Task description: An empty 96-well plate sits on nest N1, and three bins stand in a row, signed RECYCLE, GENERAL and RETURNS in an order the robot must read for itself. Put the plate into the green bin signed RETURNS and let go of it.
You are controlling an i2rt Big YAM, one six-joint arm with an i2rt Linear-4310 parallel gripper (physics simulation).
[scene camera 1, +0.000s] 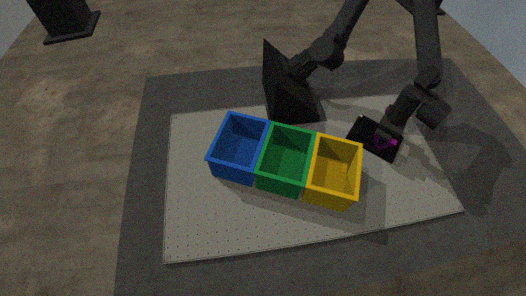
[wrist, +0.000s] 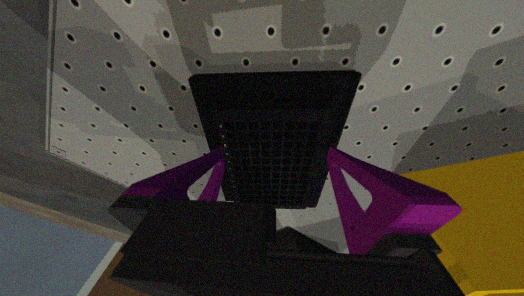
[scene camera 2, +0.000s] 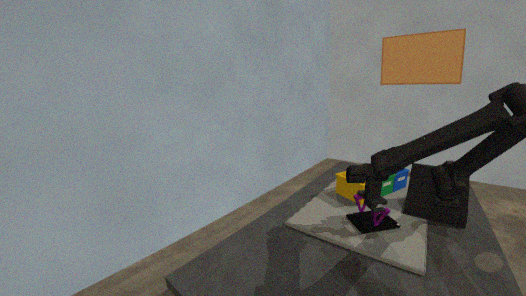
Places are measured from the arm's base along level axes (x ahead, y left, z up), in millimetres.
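Where they show: gripper, fingertip midpoint: [scene camera 1: 380, 138] [wrist: 275, 152] [scene camera 2: 368, 218]; arm's base, origin of the base link: [scene camera 1: 292, 73] [scene camera 2: 445, 193].
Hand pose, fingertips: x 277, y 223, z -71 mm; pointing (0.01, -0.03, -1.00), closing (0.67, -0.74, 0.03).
Things, the pixels of their centre, and the offset from my fingertips. "spot": a spot on its surface instead. Level surfaces: height alone.
- 96-well plate, body centre: [wrist: 271, 167] [scene camera 1: 376, 135] [scene camera 2: 372, 218] dy -8, dx -15, dz +3 mm
- green bin, body centre: [wrist: 452, 270] [scene camera 1: 284, 160] [scene camera 2: 373, 181] dy -337, dx +26, dz +34 mm
- blue bin, surface spot: [scene camera 1: 238, 147] spot: dy -450, dx -74, dz -11 mm
- pale perforated board, its level: dz -16 mm
The 96-well plate [wrist: 272, 172] is very dark and shows as a grid of wells on the black nest [wrist: 275, 90] [scene camera 1: 356, 131] [scene camera 2: 361, 227]; plate and nest are hard to tell apart in the scene views. My gripper [wrist: 275, 152] [scene camera 2: 369, 217] is open, its magenta fingers wide apart on either side of the plate, with nothing held. It hangs over the nest; whether the fingertips touch the plate cannot be told. The green bin [scene camera 1: 285, 156] [scene camera 2: 387, 185] is the middle one of the row and looks empty; its white sign is too small to read.
The yellow bin [scene camera 1: 334, 172] [scene camera 2: 348, 187] [wrist: 485, 210] adjoins the green bin on the nest's side, and the blue bin [scene camera 1: 238, 147] [scene camera 2: 400, 180] on the other. All stand on the pale perforated board [scene camera 1: 200, 220] [scene camera 2: 400, 252]. The arm's black base [scene camera 1: 295, 100] [scene camera 2: 437, 205] stands behind the bins.
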